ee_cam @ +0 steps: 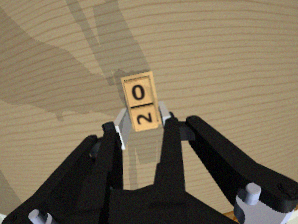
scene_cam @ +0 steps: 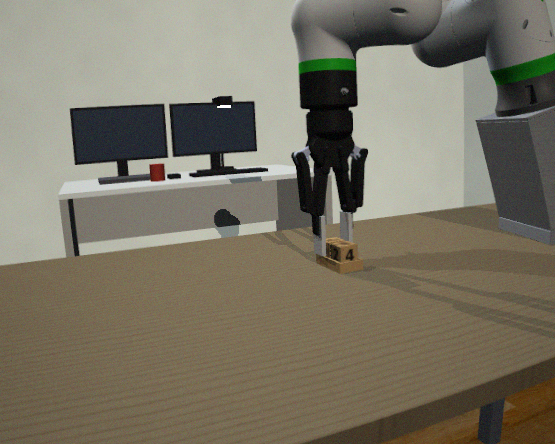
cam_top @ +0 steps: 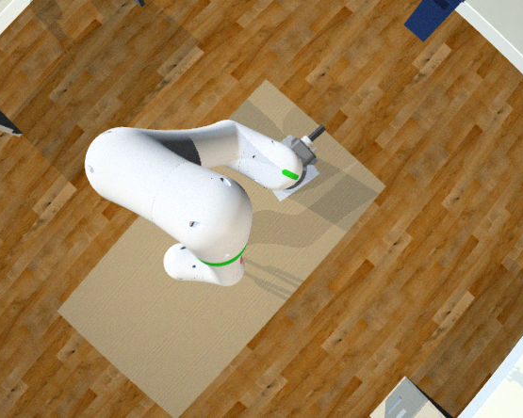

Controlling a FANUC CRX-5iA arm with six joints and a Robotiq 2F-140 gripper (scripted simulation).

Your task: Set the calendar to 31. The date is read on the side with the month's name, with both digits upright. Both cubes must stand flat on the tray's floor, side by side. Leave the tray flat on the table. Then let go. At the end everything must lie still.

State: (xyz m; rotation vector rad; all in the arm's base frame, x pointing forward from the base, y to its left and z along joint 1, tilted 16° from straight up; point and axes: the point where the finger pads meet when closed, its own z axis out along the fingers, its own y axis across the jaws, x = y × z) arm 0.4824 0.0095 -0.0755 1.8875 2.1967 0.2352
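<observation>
The wooden number cube lies 30 mm below my hand. Also, from my hand: small wooden tray (40 mm below, 20 mm to the left).
</observation>
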